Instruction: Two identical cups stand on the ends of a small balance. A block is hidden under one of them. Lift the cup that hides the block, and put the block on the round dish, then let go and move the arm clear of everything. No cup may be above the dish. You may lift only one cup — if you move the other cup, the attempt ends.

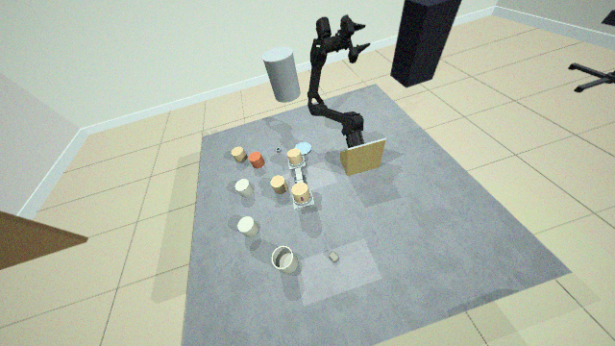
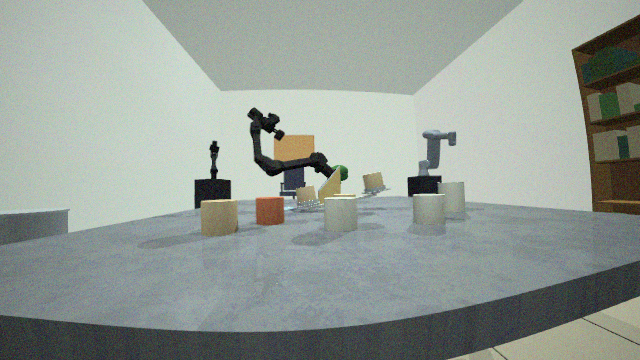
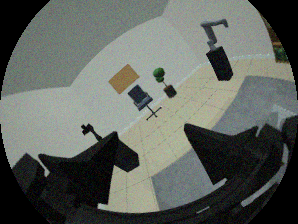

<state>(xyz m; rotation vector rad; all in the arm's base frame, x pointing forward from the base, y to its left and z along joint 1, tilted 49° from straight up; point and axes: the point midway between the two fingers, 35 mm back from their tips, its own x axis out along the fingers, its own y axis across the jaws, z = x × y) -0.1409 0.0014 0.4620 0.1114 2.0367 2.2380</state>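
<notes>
Now: gripper tip 480 mm short of the teal block, 200 mm to the right of it and 410 mm above it. Also, from my gripper tip: orange cup (700 mm ahead, 90 mm to the left, 410 mm below); then pale blue round dish (420 mm ahead, 100 mm to the left, 450 mm below); then grey piece (470 mm ahead, 710 mm to the left, 440 mm below).
</notes>
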